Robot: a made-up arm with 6 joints. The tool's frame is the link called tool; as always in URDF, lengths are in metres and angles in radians. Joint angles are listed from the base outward. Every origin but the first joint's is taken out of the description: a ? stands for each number. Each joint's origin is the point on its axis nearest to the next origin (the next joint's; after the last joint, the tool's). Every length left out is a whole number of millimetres.
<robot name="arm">
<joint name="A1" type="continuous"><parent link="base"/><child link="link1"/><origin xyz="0.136 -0.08 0.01" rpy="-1.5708 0 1.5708"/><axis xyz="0 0 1"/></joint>
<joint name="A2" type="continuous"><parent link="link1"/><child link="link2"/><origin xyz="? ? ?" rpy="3.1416 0 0"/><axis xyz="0 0 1"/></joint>
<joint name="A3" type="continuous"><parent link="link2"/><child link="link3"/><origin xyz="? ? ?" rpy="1.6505 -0.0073 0.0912"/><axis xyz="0 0 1"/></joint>
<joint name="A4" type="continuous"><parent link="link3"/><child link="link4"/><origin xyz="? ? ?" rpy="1.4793 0 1.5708"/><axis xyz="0 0 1"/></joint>
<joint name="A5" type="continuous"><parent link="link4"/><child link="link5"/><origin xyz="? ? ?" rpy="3.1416 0 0"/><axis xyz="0 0 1"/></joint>
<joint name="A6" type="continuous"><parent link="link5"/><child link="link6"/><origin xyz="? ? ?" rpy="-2.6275 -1.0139 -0.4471"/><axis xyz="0 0 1"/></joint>
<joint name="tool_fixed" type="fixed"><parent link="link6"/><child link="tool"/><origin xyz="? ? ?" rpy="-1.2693 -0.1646 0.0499"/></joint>
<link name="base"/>
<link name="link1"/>
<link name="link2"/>
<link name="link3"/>
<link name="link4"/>
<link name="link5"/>
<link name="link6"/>
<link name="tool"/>
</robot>
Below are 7 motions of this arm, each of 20 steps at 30 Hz.
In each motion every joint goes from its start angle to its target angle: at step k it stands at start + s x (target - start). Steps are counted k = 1, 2, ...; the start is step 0. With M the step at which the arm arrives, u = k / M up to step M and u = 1 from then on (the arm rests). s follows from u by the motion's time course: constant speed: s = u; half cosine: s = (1 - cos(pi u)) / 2; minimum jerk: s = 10 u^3 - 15 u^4 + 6 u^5.
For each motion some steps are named. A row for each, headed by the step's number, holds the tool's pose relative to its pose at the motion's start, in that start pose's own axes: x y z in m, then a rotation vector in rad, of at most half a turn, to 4 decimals.
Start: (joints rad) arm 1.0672 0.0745 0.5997 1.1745 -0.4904 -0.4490
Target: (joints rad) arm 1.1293 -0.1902 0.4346 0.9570 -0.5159 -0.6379
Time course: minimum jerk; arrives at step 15
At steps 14, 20:
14: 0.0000 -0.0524 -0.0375 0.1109 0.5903 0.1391
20: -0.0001 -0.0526 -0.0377 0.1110 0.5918 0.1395

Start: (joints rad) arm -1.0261 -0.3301 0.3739 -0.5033 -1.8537 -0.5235
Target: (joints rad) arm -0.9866 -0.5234 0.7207 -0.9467 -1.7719 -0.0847
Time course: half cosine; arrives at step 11
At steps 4, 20:
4: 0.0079 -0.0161 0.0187 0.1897 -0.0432 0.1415
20: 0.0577 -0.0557 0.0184 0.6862 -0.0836 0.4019

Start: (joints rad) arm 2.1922 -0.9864 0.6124 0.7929 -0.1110 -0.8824
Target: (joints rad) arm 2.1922 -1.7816 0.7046 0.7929 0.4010 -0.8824
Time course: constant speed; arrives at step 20
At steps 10, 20:
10: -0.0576 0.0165 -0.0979 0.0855 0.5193 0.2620
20: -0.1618 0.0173 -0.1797 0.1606 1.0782 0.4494

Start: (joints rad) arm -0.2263 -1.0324 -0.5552 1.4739 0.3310 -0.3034
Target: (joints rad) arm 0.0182 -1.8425 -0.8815 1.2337 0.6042 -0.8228
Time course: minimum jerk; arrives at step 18
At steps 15, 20:
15: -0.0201 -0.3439 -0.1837 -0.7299 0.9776 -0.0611
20: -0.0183 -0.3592 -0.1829 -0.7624 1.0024 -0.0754

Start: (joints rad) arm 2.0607 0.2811 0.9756 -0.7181 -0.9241 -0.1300
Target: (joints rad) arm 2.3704 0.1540 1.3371 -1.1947 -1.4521 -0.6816
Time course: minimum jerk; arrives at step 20
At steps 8, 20:
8: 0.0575 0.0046 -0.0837 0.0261 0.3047 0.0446
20: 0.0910 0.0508 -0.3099 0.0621 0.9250 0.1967

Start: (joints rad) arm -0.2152 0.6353 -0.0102 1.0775 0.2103 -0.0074
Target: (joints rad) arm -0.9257 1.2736 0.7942 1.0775 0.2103 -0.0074
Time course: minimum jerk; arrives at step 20
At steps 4, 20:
4: 0.0098 0.0072 0.0117 0.0375 -0.0788 -0.0091
20: 0.0477 0.0724 0.1696 0.1540 -1.4727 -0.0115

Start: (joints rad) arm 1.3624 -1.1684 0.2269 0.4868 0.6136 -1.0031
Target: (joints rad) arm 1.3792 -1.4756 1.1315 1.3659 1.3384 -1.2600
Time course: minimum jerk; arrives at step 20
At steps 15, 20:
15: 0.0587 0.0454 -0.3757 -0.7798 0.5412 0.2671
20: 0.0532 0.0434 -0.4155 -0.8640 0.5984 0.3088

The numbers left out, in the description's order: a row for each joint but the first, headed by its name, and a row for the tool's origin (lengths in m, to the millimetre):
A2: -0.04 -0.05 0
A3: 0.061 0.229 0
A4: -0.099 0.246 0
A5: -0.202 0.106 0
A6: 0.029 -0.066 0
tool: 0.195 0.166 0

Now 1 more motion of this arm.
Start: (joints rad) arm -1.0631 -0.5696 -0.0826 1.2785 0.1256 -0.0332
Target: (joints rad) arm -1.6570 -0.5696 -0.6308 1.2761 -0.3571 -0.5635
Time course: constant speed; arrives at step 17
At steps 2, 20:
2: 0.0294 0.0003 -0.0196 -0.0832 0.0264 -0.0891
20: 0.2197 -0.1252 -0.1446 -0.4935 0.4135 -0.8691

